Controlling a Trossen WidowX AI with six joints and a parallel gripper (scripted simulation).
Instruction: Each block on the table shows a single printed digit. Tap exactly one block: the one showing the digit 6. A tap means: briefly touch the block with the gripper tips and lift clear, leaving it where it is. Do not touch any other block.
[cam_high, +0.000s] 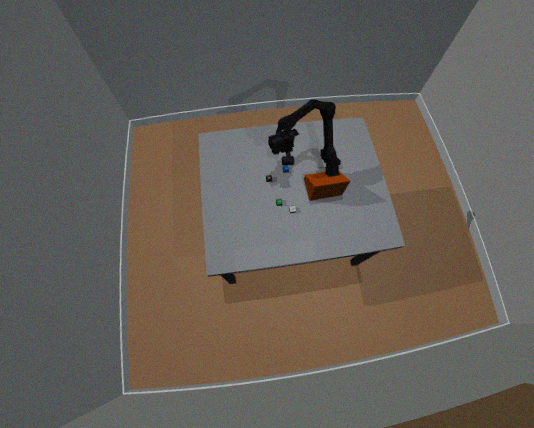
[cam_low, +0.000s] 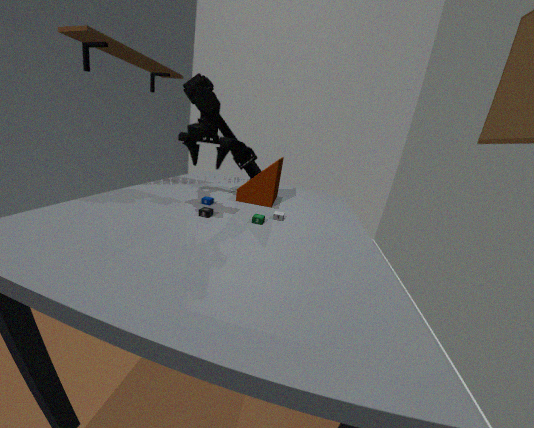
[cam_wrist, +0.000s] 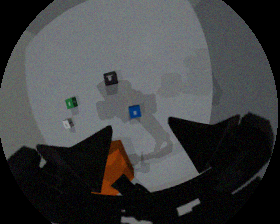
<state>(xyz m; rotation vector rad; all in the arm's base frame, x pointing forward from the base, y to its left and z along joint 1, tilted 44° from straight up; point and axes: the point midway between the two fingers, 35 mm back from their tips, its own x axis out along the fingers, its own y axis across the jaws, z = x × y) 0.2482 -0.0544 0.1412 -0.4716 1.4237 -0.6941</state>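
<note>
Now: the black block 120 mm below my gripper tip, 100 mm ahead of it and 50 mm to the left of it. The rest, counted from my gripper tip: white block (260 mm to the left, 120 mm below, 20 mm ahead); then blue block (120 mm below, 10 mm to the left, 10 mm behind); then green block (200 mm to the left, 120 mm below, 80 mm ahead).
</note>
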